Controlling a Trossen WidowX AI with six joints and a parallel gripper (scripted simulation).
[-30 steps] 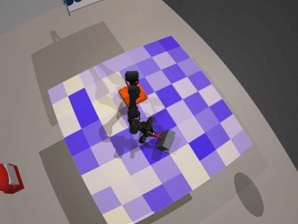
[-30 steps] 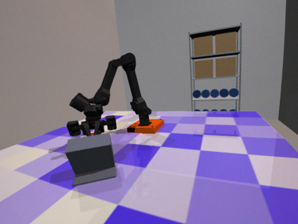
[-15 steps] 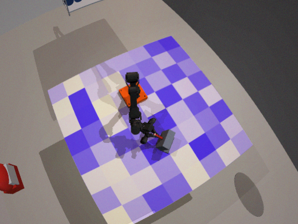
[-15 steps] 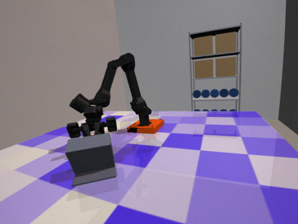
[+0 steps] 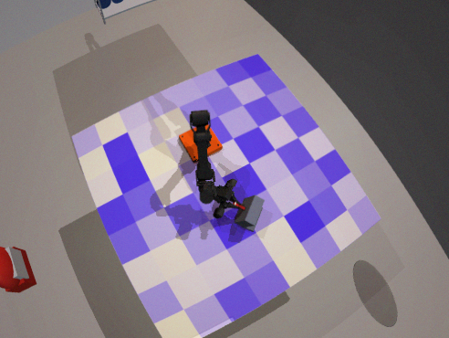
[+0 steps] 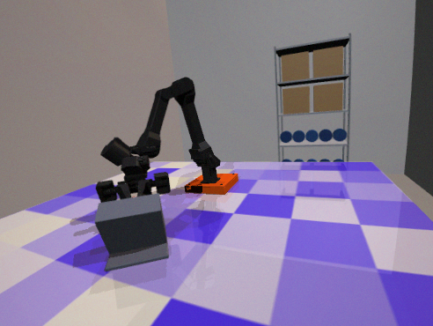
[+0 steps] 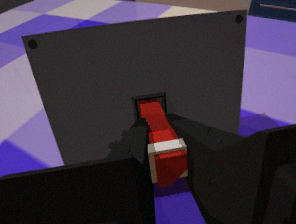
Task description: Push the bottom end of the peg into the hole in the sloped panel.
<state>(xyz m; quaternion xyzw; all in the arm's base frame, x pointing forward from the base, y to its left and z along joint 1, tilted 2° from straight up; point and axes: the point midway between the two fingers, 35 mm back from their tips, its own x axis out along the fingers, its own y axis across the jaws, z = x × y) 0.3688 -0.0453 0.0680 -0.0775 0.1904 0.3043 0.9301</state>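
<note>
My gripper tip is 40 mm short of the grey sloped panel, 30 mm to the right of it and 20 mm above it. Also, from my gripper tip: red peg: 10 mm to the right, 10 mm behind, 10 mm above.
</note>
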